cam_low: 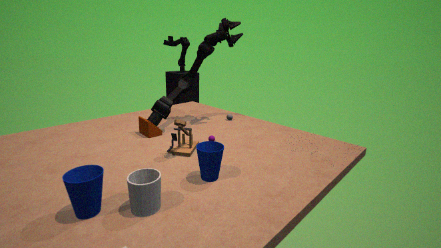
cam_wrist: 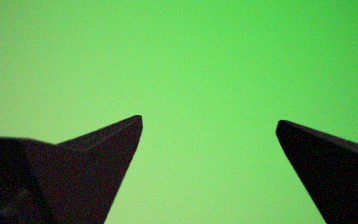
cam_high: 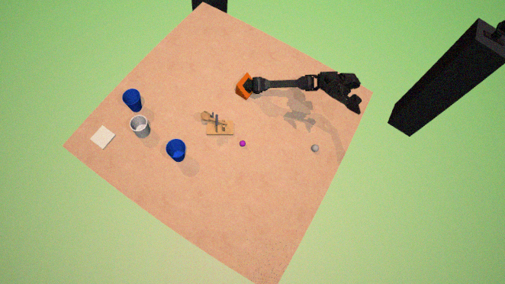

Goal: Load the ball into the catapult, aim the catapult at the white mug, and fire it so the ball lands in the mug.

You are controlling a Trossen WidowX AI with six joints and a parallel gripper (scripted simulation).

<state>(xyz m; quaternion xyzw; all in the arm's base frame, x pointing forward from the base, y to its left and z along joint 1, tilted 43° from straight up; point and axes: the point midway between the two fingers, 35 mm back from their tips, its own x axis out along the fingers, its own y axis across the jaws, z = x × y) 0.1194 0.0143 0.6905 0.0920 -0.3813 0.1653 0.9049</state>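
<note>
Now: gripper tip 14 cm short of the wooden catapult, 54 cm to the left of it and 48 cm above it. Round my gripper tip: purple ball: 14 cm ahead, 35 cm to the right, 54 cm below; white mug: 38 cm ahead, 83 cm to the right, 52 cm below; grey ball: 6 cm behind, 2 cm to the right, 53 cm below.
</note>
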